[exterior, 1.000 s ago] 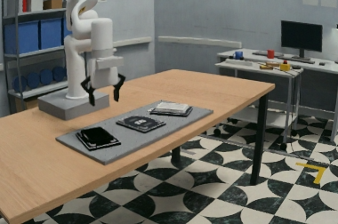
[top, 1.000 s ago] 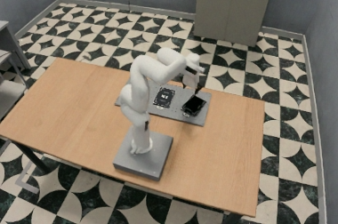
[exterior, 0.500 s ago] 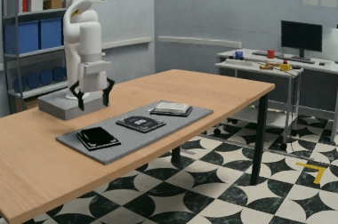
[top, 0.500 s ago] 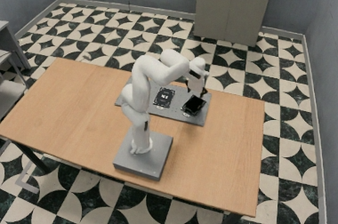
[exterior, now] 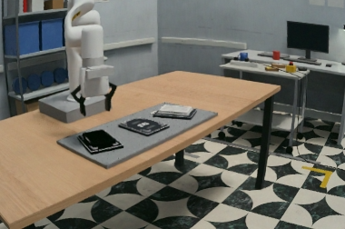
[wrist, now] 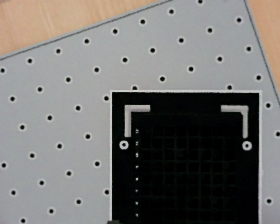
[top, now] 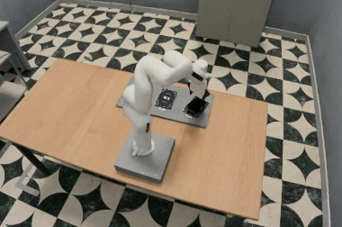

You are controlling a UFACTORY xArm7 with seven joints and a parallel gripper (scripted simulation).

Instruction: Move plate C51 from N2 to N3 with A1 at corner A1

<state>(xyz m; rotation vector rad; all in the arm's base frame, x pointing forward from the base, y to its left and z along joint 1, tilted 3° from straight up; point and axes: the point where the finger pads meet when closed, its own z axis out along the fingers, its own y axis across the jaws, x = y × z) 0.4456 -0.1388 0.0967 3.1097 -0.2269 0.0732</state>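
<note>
Now: the black plate 100 mm below my hand. Also, from my hand: pale plate 70 mm behind, 420 mm to the left, 100 mm below.
</note>
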